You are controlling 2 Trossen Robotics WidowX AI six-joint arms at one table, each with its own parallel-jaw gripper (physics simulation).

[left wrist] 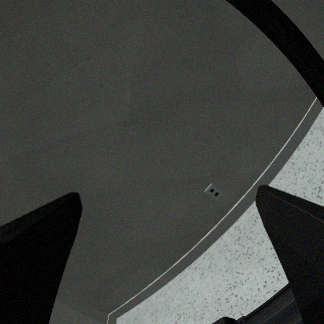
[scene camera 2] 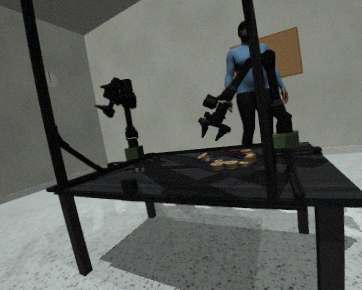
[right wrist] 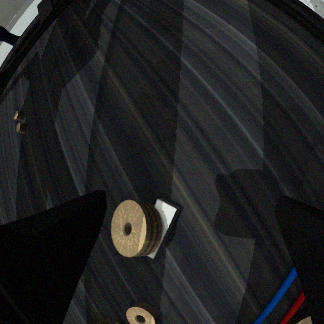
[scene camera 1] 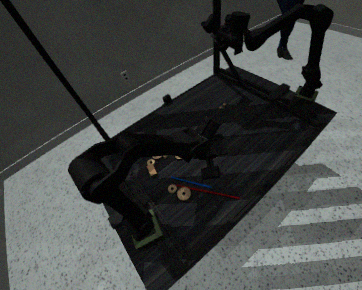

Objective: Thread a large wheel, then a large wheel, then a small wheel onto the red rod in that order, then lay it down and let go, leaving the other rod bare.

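The red rod lies on the table beside the blue rod; no wheel shows on their visible stretches. A large wheel and a small wheel lie flat by the red rod's left part in scene camera 1. In the right wrist view a thick wheel or stack sits at a white-topped block, with a small wheel below. My right gripper is open, empty, above the table. My left gripper is open, empty, raised high.
More wooden wheels lie near the right arm, partly hidden by it in scene camera 1. Two tiny wooden pieces lie far from the rods. A dark frame post rises at the table edge.
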